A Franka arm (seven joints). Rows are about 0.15 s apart.
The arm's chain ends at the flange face. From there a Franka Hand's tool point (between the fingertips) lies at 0.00 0.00 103.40 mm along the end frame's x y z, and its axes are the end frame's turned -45 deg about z.
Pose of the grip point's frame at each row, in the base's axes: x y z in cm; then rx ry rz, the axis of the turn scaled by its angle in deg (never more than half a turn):
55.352, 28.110, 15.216, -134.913, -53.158, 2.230
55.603, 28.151, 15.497, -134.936, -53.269, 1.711
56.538, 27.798, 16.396, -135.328, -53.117, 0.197
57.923, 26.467, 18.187, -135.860, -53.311, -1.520
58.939, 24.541, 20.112, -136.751, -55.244, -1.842
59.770, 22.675, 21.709, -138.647, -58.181, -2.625
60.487, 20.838, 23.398, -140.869, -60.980, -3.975
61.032, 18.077, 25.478, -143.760, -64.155, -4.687
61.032, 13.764, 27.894, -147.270, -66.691, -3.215
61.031, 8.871, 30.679, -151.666, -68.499, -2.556
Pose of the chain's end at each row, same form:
57.794, 22.702, 23.684, -147.080, 2.554, 19.828
57.983, 22.727, 23.973, -147.045, 2.457, 19.305
58.708, 22.339, 24.905, -147.057, 2.746, 17.727
59.854, 21.006, 26.752, -147.285, 2.764, 15.844
60.799, 19.301, 28.830, -148.742, 1.305, 14.877
61.436, 17.833, 30.692, -151.372, -0.699, 12.876
61.850, 16.412, 32.643, -154.111, -2.440, 10.177
62.104, 14.223, 35.013, -157.681, -4.265, 7.676
62.006, 10.642, 37.703, -161.994, -5.270, 7.015
61.744, 6.532, 40.726, -166.636, -5.254, 5.222

